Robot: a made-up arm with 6 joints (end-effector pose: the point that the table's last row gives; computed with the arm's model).
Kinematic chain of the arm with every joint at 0, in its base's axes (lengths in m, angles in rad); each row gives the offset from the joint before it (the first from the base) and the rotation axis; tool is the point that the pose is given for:
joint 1: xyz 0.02 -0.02 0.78 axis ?
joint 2: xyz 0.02 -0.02 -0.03 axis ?
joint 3: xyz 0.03 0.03 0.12 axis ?
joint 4: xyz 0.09 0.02 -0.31 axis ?
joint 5: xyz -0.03 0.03 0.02 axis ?
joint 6: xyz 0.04 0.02 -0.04 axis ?
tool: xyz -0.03 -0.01 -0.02
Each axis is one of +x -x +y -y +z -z.
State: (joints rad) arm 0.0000 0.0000 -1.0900 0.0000 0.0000 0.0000
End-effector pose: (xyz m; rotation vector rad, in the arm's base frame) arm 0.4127 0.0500 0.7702 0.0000 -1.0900 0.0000
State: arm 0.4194 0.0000 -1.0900 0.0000 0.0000 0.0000
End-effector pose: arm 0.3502 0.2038 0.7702 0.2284 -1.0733 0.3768
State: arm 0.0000 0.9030 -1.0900 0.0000 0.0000 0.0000
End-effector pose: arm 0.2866 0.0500 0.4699 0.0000 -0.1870 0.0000
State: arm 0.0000 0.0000 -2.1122 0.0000 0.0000 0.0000
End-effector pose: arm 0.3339 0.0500 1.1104 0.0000 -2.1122 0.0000
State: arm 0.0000 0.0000 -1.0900 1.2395 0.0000 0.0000
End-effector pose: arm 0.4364 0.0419 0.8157 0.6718 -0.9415 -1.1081
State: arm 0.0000 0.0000 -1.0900 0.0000 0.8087 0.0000
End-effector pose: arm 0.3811 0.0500 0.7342 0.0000 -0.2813 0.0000
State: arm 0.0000 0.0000 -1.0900 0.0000 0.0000 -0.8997
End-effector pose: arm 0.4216 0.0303 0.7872 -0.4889 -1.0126 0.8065
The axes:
joint 1: +z
joint 2: +y
joint 3: +y
joint 4: -z
joint 5: +y
joint 6: -z

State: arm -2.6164 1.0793 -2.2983 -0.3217 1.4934 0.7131
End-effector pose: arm -0.3145 -0.2840 0.6618 -0.0580 -0.6237 2.9604
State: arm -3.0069 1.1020 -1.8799 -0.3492 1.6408 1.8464
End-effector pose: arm -0.3172 -0.1414 0.5290 -0.2054 -0.9907 1.4462
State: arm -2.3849 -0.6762 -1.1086 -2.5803 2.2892 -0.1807
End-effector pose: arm -0.1496 -0.1200 1.0563 0.4798 -2.2775 1.1741
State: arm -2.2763 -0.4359 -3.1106 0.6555 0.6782 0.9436
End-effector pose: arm 0.2527 0.0702 1.1549 -1.0364 -2.5925 -0.3866
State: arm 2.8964 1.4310 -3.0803 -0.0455 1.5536 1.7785
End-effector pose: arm -0.4617 -0.0101 0.7597 0.1059 0.0354 1.1154
